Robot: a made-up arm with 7 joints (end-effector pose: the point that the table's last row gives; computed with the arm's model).
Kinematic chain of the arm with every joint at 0, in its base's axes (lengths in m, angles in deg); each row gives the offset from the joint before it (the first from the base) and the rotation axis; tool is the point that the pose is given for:
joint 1: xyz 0 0 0.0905 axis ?
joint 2: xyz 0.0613 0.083 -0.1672 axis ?
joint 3: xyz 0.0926 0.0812 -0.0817 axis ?
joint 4: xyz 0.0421 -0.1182 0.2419 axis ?
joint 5: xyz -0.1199 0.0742 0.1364 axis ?
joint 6: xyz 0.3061 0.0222 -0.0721 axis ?
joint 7: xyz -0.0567 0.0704 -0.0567 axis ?
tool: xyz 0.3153 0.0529 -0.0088
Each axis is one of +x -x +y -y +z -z.
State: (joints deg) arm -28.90 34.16 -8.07 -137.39 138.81 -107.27 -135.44
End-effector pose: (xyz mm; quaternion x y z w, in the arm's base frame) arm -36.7 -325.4 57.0 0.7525 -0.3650 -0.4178 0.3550
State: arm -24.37 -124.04 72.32 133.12 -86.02 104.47 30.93
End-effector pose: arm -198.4 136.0 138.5 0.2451 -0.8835 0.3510 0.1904
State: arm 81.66 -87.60 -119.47 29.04 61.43 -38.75 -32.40
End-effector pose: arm -484.2 -120.4 -101.9 0.1572 -0.4392 0.6731 0.5739
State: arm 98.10 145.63 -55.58 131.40 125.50 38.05 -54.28
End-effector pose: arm 311.6 -180.4 -28.0 0.8561 0.3048 -0.2936 0.2966
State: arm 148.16 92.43 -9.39 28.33 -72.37 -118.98 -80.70
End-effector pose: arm -556.5 -254.0 114.1 0.4504 -0.2654 0.7931 0.3126
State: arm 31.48 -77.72 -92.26 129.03 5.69 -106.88 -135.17
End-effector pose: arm -21.2 92.1 -361.3 -0.0585 0.8908 0.2606 0.3677
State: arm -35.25 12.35 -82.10 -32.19 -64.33 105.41 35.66
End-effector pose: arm 258.4 129.6 -315.4 0.3904 -0.4837 -0.7731 0.1263
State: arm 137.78 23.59 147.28 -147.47 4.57 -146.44 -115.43
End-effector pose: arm -96.7 -531.0 -524.3 -0.3959 0.7902 -0.4443 0.1462
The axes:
joint 1: -z
joint 2: +x
joint 3: -y
joint 4: +y
joint 5: +x
joint 6: +z
joint 7: +y

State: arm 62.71 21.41 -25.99 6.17 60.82 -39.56 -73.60
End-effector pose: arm 273.1 -655.7 97.1 0.1648 -0.1255 -0.9004 0.3826
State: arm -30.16 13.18 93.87 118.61 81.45 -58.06 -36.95
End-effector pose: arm 209.4 229.5 -244.1 0.2844 0.4003 -0.3863 0.7808
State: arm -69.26 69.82 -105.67 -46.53 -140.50 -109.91 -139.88
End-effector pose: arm -370.8 681.1 -377.2 -0.2311 0.9532 0.0491 0.1885
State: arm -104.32 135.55 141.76 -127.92 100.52 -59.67 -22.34
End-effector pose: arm -472.0 -131.7 446.8 0.5580 -0.7721 -0.1831 0.2427
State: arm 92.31 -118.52 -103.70 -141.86 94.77 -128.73 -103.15
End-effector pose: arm 276.0 -572.8 -28.3 -0.8976 0.0417 -0.4389 0.0029
